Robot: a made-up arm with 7 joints.
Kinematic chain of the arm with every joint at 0, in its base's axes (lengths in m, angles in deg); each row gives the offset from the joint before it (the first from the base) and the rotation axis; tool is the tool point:
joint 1: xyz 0 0 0.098 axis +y
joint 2: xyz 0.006 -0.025 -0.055 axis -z
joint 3: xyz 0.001 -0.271 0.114 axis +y
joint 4: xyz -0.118 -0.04 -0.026 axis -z
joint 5: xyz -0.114 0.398 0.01 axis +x
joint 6: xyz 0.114 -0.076 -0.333 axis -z
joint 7: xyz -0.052 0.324 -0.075 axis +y
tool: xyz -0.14 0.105 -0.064
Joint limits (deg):
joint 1: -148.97..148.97
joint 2: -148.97..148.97
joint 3: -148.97..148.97
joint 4: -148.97..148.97
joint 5: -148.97..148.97
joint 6: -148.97..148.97
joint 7: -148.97..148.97
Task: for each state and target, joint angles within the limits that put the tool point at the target. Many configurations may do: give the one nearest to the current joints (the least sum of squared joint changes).
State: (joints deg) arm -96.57 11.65 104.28 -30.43 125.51 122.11 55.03
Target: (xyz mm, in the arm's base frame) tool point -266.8 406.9 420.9
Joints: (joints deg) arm -99.01 21.13 104.66 -38.60 130.22 114.50 55.84
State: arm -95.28 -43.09 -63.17 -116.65 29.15 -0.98 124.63
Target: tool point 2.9 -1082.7 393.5
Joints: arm -112.30 -55.90 -26.81 -125.14 61.97 -3.66 121.78
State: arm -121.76 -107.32 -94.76 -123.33 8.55 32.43 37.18
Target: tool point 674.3 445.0 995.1
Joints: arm -98.36 -107.41 -90.24 -129.32 26.15 28.27 23.26
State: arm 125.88 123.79 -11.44 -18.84 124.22 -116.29 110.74
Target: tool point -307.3 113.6 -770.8
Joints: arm 124.82 148.97 16.21 -36.03 145.27 -133.89 77.76
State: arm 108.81 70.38 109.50 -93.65 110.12 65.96 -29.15
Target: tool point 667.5 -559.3 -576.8
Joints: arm 117.11 63.69 107.78 -91.25 105.18 69.46 -31.72
